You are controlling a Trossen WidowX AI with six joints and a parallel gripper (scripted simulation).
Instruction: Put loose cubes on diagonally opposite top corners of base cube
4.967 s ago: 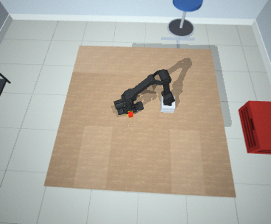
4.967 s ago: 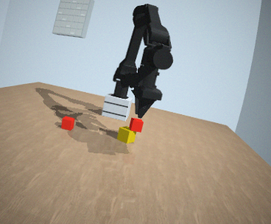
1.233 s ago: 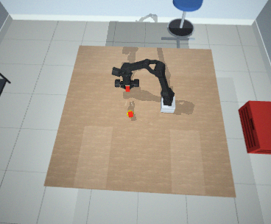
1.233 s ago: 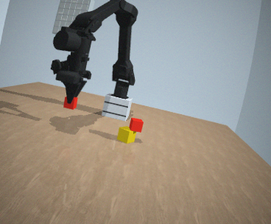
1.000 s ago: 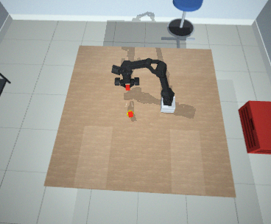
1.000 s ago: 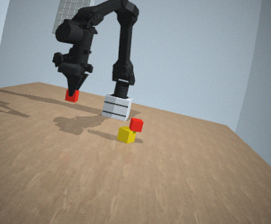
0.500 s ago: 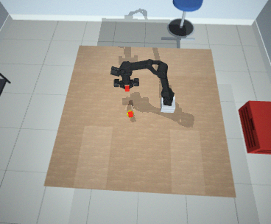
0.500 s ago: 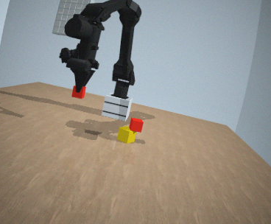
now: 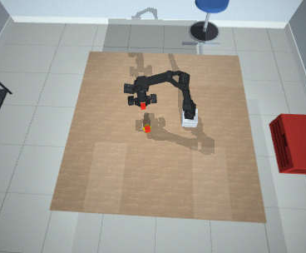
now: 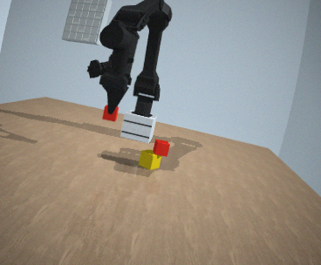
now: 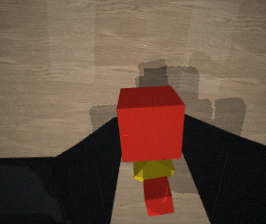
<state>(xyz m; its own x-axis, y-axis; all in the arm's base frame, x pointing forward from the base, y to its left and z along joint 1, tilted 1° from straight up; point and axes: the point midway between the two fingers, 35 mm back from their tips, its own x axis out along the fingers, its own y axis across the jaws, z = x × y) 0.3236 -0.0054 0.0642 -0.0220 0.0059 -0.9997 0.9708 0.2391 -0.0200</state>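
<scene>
The yellow cube is 120 mm to the left of my gripper tip, 100 mm below it and 40 mm behind it.
</scene>
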